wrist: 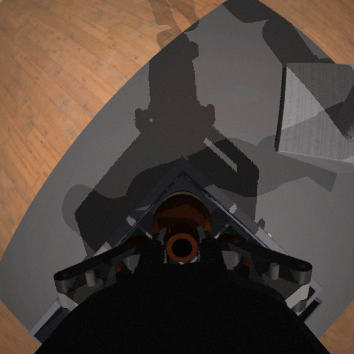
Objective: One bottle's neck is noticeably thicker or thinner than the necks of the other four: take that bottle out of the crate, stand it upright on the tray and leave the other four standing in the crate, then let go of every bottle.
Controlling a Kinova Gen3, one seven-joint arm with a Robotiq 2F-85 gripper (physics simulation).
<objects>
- my gripper: 181,236
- brown bottle: 181,210
</objects>
